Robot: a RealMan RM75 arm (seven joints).
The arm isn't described. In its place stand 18 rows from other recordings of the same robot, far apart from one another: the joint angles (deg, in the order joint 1, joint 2, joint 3, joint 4, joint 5, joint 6, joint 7), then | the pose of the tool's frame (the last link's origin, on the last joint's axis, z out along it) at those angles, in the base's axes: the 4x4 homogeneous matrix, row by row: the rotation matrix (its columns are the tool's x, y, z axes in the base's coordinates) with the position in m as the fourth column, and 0 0 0 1 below.
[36.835, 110.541, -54.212, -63.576, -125.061, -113.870, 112.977] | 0.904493 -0.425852 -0.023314 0.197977; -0.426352 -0.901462 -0.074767 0.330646; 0.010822 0.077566 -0.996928 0.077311; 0 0 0 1
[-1.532, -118.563, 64.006, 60.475, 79.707, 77.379, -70.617] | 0.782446 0.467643 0.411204 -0.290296; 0.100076 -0.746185 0.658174 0.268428; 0.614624 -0.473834 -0.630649 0.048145; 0 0 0 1
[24.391, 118.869, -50.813, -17.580, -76.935, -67.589, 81.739] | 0.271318 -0.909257 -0.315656 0.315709; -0.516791 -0.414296 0.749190 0.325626; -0.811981 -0.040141 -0.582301 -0.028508; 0 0 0 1
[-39.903, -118.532, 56.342, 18.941, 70.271, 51.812, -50.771] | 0.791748 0.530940 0.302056 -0.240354; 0.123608 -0.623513 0.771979 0.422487; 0.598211 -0.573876 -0.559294 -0.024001; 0 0 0 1
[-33.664, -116.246, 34.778, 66.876, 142.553, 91.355, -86.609] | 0.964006 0.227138 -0.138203 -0.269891; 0.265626 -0.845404 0.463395 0.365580; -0.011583 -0.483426 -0.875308 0.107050; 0 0 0 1
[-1.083, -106.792, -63.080, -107.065, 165.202, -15.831, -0.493] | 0.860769 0.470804 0.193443 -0.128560; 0.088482 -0.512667 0.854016 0.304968; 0.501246 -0.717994 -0.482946 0.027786; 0 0 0 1
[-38.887, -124.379, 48.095, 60.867, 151.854, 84.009, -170.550] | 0.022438 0.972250 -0.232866 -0.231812; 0.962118 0.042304 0.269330 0.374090; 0.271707 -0.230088 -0.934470 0.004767; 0 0 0 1
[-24.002, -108.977, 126.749, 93.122, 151.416, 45.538, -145.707] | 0.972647 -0.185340 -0.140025 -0.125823; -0.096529 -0.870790 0.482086 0.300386; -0.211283 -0.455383 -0.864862 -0.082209; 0 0 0 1
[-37.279, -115.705, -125.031, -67.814, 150.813, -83.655, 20.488] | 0.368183 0.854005 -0.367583 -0.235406; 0.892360 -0.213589 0.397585 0.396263; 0.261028 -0.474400 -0.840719 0.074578; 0 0 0 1
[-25.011, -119.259, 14.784, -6.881, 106.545, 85.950, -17.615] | 0.676558 0.474069 0.563496 -0.278024; -0.047039 -0.735830 0.675531 0.257759; 0.734885 -0.483542 -0.475532 -0.076222; 0 0 0 1
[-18.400, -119.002, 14.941, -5.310, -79.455, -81.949, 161.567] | 0.698875 0.605483 0.380740 -0.324097; 0.060590 -0.580527 0.811984 0.237696; 0.712673 -0.544406 -0.442402 -0.065127; 0 0 0 1
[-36.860, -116.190, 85.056, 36.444, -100.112, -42.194, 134.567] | 0.969187 -0.153524 0.192633 -0.206589; -0.239627 -0.768770 0.592934 0.416400; 0.057061 -0.620824 -0.781870 -0.049985; 0 0 0 1
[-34.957, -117.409, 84.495, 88.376, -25.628, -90.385, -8.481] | 0.399850 0.776740 -0.486615 -0.148542; 0.903555 -0.244845 0.351624 0.360435; 0.153975 -0.580281 -0.799729 0.022630; 0 0 0 1
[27.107, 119.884, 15.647, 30.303, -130.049, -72.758, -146.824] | -0.259752 0.714908 -0.649181 0.185756; 0.263339 0.699217 0.664641 0.270750; 0.929075 0.001687 -0.369886 -0.119117; 0 0 0 1
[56.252, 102.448, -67.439, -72.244, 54.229, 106.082, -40.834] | 0.917430 -0.329165 0.223543 0.061427; -0.366024 -0.918483 0.149719 0.397772; 0.156038 -0.219179 -0.963126 0.107752; 0 0 0 1
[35.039, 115.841, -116.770, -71.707, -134.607, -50.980, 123.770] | 0.959327 0.192012 0.206938 0.132759; 0.122966 -0.944077 0.305938 0.333676; 0.254110 -0.268048 -0.929289 -0.114458; 0 0 0 1
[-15.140, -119.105, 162.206, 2.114, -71.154, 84.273, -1.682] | 0.832336 0.518413 0.196127 -0.360581; -0.132948 -0.156790 0.978643 0.248581; 0.538092 -0.840634 -0.061580 -0.001410; 0 0 0 1
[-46.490, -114.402, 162.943, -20.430, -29.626, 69.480, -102.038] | 0.219954 0.952925 0.208697 -0.289365; 0.651184 -0.302720 0.695931 0.405462; 0.726347 -0.017173 -0.687114 0.018310; 0 0 0 1
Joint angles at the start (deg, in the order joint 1, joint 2, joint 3, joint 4, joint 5, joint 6, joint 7): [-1.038, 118.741, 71.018, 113.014, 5.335, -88.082, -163.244]
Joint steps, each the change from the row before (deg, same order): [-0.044, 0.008, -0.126, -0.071, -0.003, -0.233, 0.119]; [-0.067, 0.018, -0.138, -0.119, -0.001, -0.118, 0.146]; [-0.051, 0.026, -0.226, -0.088, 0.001, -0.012, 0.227]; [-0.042, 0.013, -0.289, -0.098, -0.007, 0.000, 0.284]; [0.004, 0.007, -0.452, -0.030, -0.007, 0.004, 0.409]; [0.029, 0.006, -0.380, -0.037, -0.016, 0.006, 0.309]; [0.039, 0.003, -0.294, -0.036, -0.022, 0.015, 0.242]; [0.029, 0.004, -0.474, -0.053, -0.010, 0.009, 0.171]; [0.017, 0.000, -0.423, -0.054, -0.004, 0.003, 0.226]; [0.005, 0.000, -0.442, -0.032, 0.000, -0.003, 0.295]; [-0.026, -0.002, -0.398, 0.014, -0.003, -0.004, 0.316]
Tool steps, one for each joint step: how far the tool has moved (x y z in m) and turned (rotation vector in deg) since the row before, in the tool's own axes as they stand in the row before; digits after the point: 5 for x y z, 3 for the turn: [0.00113, 0.00021, 0.00035, 0.044, 0.348, 0.042]; [0.00109, 0.00030, 0.00056, 0.013, 0.303, 0.081]; [0.00081, 0.00086, 0.00045, -0.070, 0.177, 0.072]; [0.00087, 0.00105, 0.00050, -0.075, 0.181, 0.062]; [0.00073, 0.00186, 0.00024, -0.157, 0.112, 0.001]; [0.00052, 0.00159, 0.00021, -0.123, 0.081, -0.050]; [0.00031, 0.00123, 0.00016, -0.088, 0.045, -0.046]; [0.00072, 0.00195, 0.00029, -0.155, 0.116, -0.272]; [0.00072, 0.00170, 0.00030, -0.134, 0.123, -0.165]; [0.00079, 0.00178, 0.00024, -0.147, 0.123, -0.107]; [0.00076, 0.00156, 0.00011, -0.136, 0.095, -0.031]
